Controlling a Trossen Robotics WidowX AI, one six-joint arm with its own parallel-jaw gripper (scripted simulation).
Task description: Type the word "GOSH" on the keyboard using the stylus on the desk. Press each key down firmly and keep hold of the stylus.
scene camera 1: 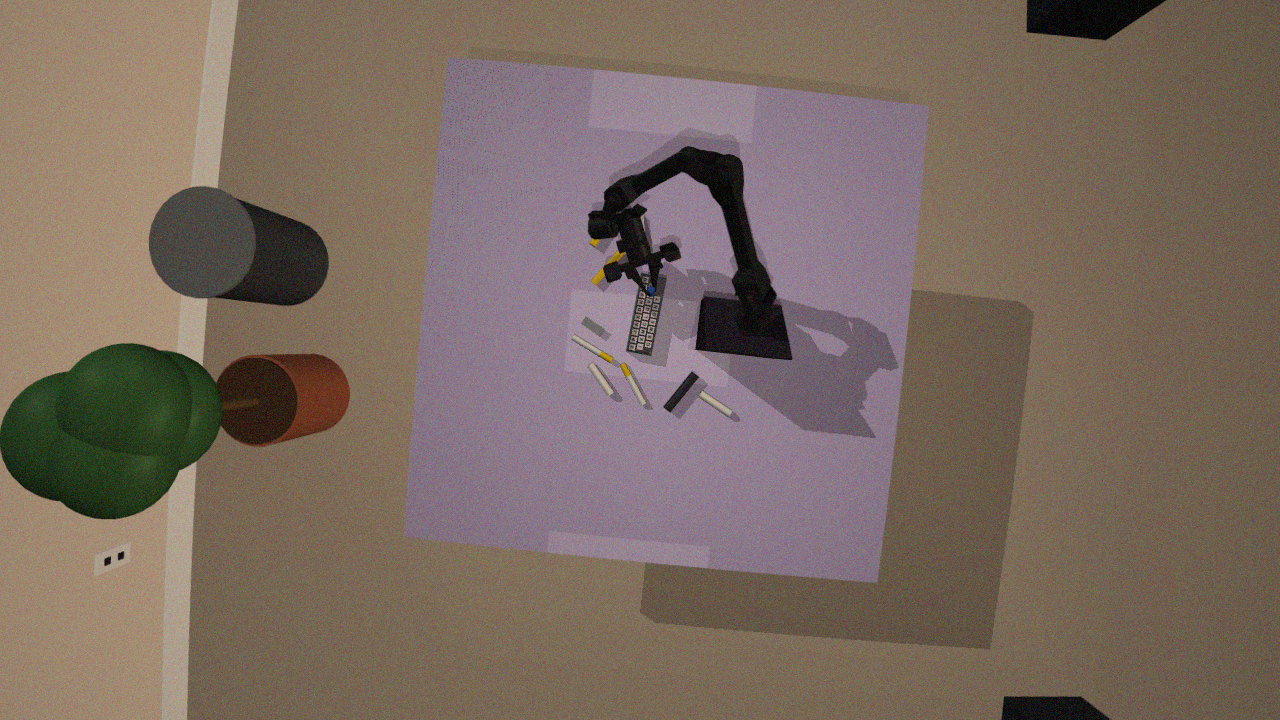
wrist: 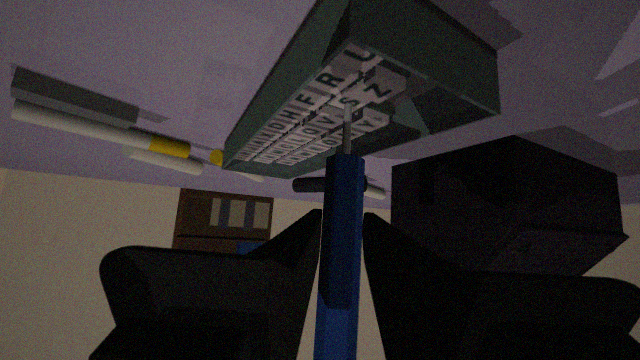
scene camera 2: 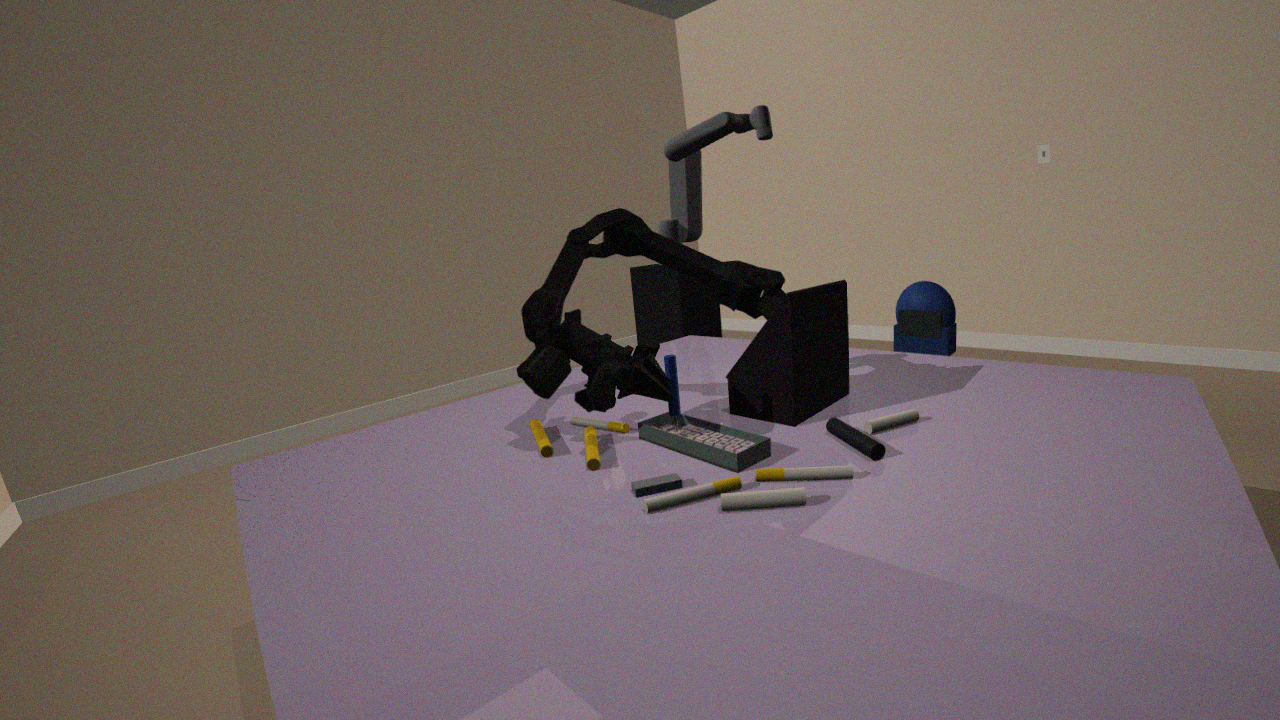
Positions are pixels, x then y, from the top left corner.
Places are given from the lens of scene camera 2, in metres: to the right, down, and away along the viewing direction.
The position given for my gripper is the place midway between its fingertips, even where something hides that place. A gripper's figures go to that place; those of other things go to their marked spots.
my gripper (scene camera 2: 674,396): 0.05, 0.06, 0.80
grey block (scene camera 2: 659,484): 0.02, 0.15, 0.64
